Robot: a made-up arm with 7 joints. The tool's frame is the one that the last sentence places. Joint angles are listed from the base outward.
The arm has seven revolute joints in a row. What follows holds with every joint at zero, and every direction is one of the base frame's.
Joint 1 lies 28 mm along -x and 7 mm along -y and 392 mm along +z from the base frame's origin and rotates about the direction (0, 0.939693, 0.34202), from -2.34 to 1.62 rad.
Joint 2 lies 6 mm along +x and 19 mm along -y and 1 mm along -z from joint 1 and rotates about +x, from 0.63 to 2.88 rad.
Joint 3 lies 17 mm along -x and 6 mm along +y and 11 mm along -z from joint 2 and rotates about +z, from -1.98 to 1.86 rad.
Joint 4 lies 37 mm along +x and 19 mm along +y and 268 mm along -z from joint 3 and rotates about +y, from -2.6 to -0.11 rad.
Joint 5 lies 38 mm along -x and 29 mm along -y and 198 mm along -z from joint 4 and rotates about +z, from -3.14 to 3.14 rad.
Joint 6 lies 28 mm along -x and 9 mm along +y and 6 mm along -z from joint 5 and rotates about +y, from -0.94 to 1.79 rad.
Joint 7 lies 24 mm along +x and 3 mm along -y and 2 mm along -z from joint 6 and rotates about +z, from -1.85 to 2.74 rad.
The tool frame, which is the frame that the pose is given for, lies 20 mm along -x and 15 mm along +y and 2 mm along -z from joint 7; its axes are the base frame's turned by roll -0.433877, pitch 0.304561 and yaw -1.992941 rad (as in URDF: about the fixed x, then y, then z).
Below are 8 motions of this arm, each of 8 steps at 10 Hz.
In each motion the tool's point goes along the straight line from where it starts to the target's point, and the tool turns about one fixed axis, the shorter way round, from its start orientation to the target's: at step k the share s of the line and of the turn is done. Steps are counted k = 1, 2, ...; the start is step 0. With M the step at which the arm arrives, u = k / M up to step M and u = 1 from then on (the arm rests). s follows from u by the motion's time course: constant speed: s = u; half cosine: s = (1 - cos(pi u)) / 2; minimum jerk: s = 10 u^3 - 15 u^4 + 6 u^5.
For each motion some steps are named. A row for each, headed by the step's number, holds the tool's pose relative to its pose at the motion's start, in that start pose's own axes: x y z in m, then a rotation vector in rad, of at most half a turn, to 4 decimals.
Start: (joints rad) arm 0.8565 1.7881 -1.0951 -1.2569 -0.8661 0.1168 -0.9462
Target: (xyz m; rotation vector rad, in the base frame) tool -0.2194 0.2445 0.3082 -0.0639 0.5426 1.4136
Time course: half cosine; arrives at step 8
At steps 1, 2, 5, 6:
1: -0.0056 0.0006 0.0013 0.0017 0.0209 0.0133
2: -0.0216 0.0024 0.0052 0.0066 0.0803 0.0510
5: -0.1018 0.0113 0.0244 0.0313 0.3793 0.2409
6: -0.1257 0.0140 0.0301 0.0387 0.4683 0.2974

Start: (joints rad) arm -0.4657 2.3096 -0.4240 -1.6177 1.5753 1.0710 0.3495
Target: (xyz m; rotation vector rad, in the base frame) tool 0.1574 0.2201 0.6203 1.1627 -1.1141 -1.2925
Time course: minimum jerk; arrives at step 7
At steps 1, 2, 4, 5, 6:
1: 0.0001 0.0003 0.0013 0.0282 -0.0207 0.0127
2: 0.0007 0.0021 0.0084 0.1755 -0.1288 0.0791
4: 0.0029 0.0091 0.0366 0.7667 -0.5628 0.3457
5: 0.0039 0.0123 0.0495 1.0374 -0.7616 0.4678
6: 0.0045 0.0141 0.0565 1.1847 -0.8697 0.5342

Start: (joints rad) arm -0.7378 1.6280 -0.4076 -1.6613 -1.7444 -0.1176 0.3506
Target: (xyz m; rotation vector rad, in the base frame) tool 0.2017 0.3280 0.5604 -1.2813 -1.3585 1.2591
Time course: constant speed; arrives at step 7
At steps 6, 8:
6: 0.0943 -0.0472 0.0716 0.3896 -0.6523 0.2119
8: 0.1100 -0.0550 0.0835 0.4545 -0.7610 0.2472

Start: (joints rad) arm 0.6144 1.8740 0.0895 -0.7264 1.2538 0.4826 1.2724
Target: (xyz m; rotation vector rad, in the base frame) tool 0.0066 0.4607 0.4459 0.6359 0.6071 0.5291
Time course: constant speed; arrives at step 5
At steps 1, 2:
1: -0.0116 0.0012 -0.0041 -0.0424 0.1089 0.0713
2: -0.0233 0.0024 -0.0082 -0.0848 0.2179 0.1426

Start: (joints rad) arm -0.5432 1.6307 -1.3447 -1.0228 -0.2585 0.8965 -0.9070
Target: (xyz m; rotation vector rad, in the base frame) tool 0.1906 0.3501 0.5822 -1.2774 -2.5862 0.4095
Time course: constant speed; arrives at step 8
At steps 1, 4, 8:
1: 0.0212 -0.0285 -0.0059 -0.1202 -0.0416 0.0843
4: 0.0849 -0.1140 -0.0235 -0.4810 -0.1663 0.3372
8: 0.1698 -0.2280 -0.0470 -0.9620 -0.3325 0.6744

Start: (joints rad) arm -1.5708 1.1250 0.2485 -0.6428 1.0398 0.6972 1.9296
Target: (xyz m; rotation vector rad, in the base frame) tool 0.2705 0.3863 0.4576 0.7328 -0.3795 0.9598
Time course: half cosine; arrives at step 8
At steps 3, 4, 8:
3: -0.0226 0.0490 0.0427 0.6133 0.2541 -0.0359
4: -0.0365 0.0794 0.0691 0.9936 0.4116 -0.0582
8: -0.0731 0.1588 0.1382 1.9871 0.8232 -0.1163

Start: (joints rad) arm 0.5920 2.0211 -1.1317 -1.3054 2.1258 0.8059 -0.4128
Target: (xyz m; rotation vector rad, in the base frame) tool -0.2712 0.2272 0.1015 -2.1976 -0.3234 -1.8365
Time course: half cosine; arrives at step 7
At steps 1, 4, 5, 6, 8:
1: 0.0152 0.0068 -0.0076 0.0059 -0.0479 -0.0839
4: 0.1874 0.0843 -0.0932 0.0732 -0.5919 -1.0352
5: 0.2489 0.1120 -0.1238 0.0972 -0.7860 -1.3747
6: 0.2914 0.1311 -0.1450 0.1138 -0.9203 -1.6097
8: 0.3066 0.1380 -0.1525 0.1197 -0.9683 -1.6935

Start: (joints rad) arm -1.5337 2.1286 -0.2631 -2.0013 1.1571 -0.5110 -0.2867
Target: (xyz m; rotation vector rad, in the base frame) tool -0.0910 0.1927 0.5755 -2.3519 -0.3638 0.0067
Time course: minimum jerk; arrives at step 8
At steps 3, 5, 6, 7, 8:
3: -0.0232 0.0175 0.0289 0.0747 -0.0902 -0.2172
5: -0.0610 0.0461 0.0761 0.1967 -0.2376 -0.5720
6: -0.0754 0.0570 0.0942 0.2433 -0.2938 -0.7075
7: -0.0828 0.0626 0.1034 0.2670 -0.3225 -0.7765
8: -0.0841 0.0636 0.1050 0.2714 -0.3278 -0.7892

